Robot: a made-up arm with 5 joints. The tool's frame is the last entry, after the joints.
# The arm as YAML. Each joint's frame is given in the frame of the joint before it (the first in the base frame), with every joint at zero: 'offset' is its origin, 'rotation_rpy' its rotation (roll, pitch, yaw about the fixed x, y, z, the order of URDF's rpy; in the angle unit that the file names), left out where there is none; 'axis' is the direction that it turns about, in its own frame. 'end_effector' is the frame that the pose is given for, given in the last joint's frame.
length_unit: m
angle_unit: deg
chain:
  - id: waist
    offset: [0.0, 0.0, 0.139]
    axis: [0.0, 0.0, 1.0]
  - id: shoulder
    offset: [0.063, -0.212, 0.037]
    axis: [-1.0, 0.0, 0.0]
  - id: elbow
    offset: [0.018, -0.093, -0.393]
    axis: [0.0, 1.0, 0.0]
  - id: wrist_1
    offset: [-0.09, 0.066, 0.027]
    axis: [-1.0, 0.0, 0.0]
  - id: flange
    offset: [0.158, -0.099, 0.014]
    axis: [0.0, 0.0, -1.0]
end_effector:
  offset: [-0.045, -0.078, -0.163]
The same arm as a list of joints. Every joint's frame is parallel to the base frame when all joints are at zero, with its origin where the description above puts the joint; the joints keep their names.
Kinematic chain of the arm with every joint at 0, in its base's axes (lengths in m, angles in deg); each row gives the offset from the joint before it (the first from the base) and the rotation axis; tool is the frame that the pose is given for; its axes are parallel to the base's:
waist: xyz 0 0 0.139 axis +z
shoulder: xyz 0.063 -0.212 0.037 axis -x
elbow: xyz 0.018 -0.093 -0.393 axis +y
wrist_1: xyz -0.09 0.066 0.027 axis -x
flange: xyz 0.158 -0.099 0.014 axis -z
tool: xyz -0.045 -0.078 -0.163

